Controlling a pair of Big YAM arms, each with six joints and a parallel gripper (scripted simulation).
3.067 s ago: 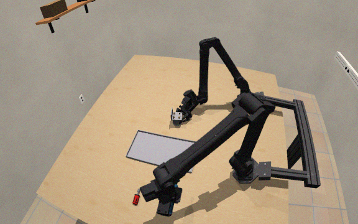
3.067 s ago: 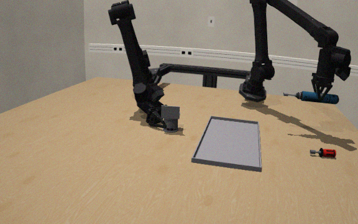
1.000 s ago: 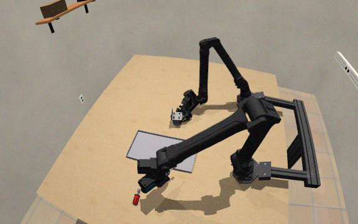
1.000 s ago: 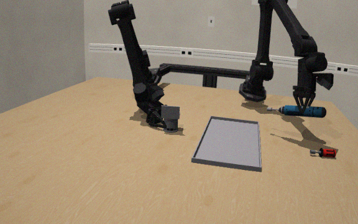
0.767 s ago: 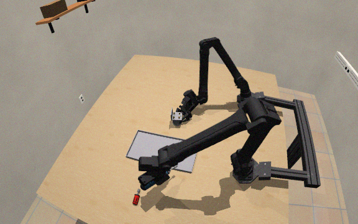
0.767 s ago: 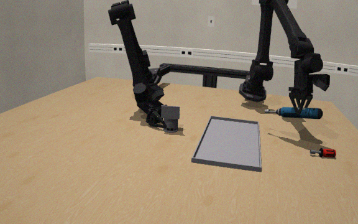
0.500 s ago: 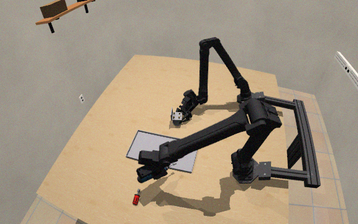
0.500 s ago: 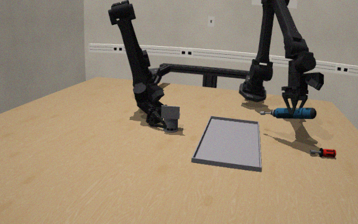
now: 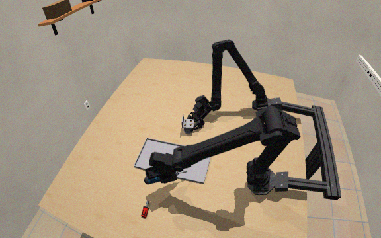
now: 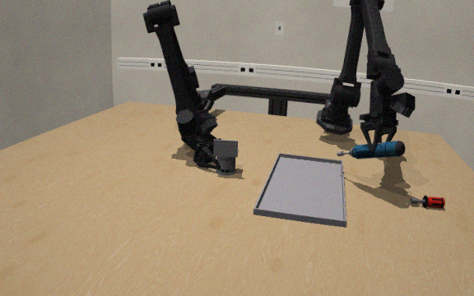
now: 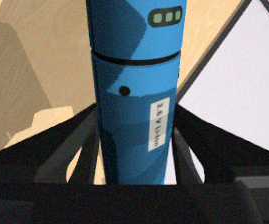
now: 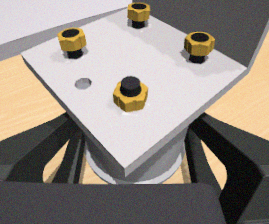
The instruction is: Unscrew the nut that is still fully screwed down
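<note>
My right gripper is now 5 cm below the grey bracket. The rest, counted from my right hand: shallow grey tray 4 cm ahead, 25 cm to the left, 2 cm below; small red-handled screwdriver 9 cm ahead, 59 cm to the left, 1 cm below.
</note>
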